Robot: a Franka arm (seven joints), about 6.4 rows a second.
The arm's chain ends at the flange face. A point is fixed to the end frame.
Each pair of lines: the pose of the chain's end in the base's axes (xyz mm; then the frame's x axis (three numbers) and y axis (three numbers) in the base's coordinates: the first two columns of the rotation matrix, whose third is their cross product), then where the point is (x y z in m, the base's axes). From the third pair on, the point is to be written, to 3 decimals.
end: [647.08 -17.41 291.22 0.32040 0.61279 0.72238 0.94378 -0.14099 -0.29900]
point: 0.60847 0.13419 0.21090
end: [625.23 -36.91 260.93 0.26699 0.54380 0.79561 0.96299 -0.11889 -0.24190]
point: 0.59237 0.12149 0.19198
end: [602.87 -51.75 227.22 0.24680 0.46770 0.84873 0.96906 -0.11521 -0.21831]
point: 0.575 0.113 0.171
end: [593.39 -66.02 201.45 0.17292 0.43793 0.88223 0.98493 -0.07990 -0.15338]
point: 0.565 0.100 0.150
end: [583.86 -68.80 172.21 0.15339 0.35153 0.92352 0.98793 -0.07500 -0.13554]
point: 0.558 0.101 0.136
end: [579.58 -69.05 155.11 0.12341 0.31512 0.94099 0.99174 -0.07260 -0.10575]
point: 0.555 0.102 0.125
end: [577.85 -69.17 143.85 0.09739 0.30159 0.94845 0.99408 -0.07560 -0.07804]
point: 0.555 0.103 0.115
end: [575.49 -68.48 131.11 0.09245 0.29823 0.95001 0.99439 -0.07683 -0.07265]
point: 0.553 0.104 0.103
